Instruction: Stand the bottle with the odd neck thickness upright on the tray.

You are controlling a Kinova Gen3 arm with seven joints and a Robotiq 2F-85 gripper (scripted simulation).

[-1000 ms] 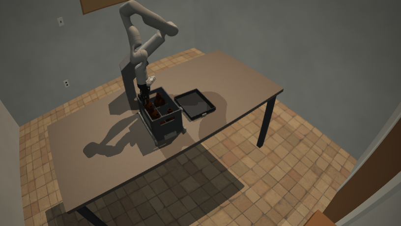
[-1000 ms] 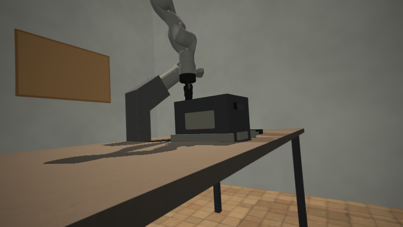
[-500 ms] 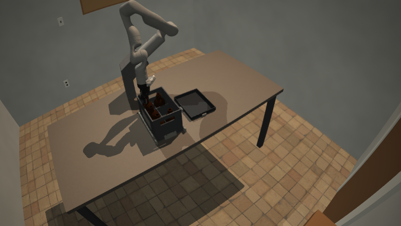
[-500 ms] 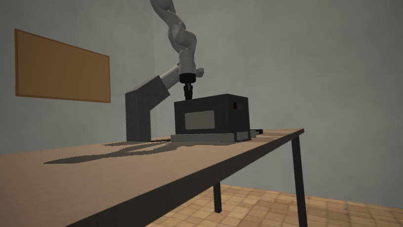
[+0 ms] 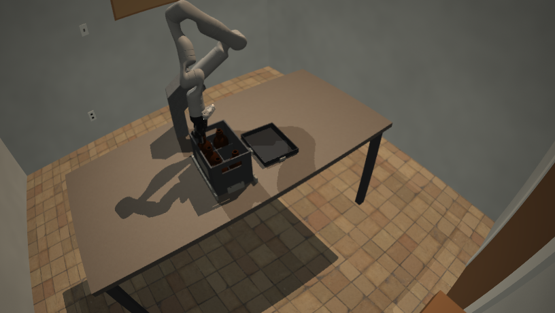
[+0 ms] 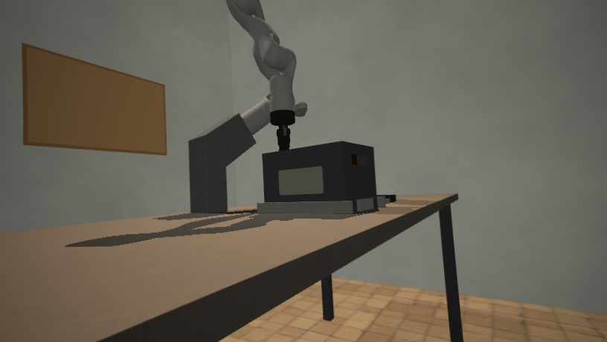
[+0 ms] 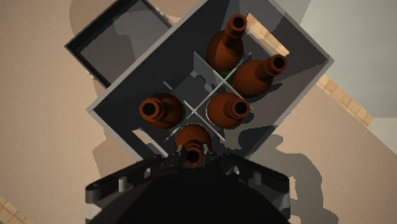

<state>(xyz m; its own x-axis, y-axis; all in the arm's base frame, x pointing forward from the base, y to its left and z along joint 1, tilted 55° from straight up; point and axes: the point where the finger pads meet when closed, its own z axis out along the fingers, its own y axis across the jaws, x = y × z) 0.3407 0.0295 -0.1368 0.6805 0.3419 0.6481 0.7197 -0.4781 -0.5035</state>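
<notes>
My gripper is now 9 cm to the right of the glass bottle and 7 cm above it. Also, from my hand: dark tray (32 cm to the left, 14 cm below, 5 cm ahead); crate (9 cm ahead, 7 cm below, 5 cm to the left).
</notes>
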